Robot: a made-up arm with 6 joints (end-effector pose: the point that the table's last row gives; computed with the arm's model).
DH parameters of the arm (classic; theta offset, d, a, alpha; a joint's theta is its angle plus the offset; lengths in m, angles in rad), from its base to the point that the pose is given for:
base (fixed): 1.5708 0.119 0 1.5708
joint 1: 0 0.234 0.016 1.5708
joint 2: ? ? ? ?
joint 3: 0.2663 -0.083 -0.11 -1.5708
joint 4: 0 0.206 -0.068 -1.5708
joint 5: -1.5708 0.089 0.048 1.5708
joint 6: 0 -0.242 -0.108 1.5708
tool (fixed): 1.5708 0.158 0 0
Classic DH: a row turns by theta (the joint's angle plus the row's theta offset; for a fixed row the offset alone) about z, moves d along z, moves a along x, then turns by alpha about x.
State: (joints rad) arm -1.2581 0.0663 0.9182 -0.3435 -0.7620 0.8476
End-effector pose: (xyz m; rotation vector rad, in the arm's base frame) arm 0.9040 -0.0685 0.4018 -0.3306 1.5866 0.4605
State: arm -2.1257 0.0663 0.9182 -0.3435 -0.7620 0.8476
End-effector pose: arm 0.9040 0.1715 0.3541 -0.9799 1.7178 -0.2620
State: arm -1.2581 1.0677 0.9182 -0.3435 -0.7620 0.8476
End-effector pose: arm 0.3373 -0.1986 0.8044 -0.2409 0.6830 0.0281
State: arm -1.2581 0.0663 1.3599 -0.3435 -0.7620 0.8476
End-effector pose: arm 0.9566 -0.0095 0.2194 -0.3589 1.9792 0.6667
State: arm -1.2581 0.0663 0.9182 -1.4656 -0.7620 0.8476
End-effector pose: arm 0.9686 -0.0966 0.3150 -0.3250 1.9304 -0.7624
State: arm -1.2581 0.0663 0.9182 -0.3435 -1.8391 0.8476
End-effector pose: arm 1.0476 -0.0900 0.1782 0.0946 2.4981 0.9474
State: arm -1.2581 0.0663 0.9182 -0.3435 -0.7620 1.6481
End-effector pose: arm 0.9996 -0.1820 0.3875 0.2807 1.6378 -0.1938
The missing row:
joint 2: -1.3045 0 -0.285 3.1416
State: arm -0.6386 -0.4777 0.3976 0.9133 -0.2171 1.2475
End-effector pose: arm 0.8195 -0.2566 0.1233 0.8185 0.2959 1.3681
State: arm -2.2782 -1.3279 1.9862 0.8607 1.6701 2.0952
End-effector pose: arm 0.3124 -0.3107 0.1282 0.4443 0.8019 -1.4963
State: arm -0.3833 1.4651 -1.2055 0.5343 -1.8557 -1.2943
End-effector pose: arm -0.1995 -0.0119 -0.1003 -1.9728 0.7932 -0.6682
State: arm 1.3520 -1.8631 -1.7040 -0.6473 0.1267 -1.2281
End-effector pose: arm 0.1376 0.1507 0.3382 0.0274 0.1474 0.6241
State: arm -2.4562 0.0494 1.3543 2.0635 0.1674 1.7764
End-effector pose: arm 0.9369 -0.1949 0.2941 0.9252 1.3129 0.9279
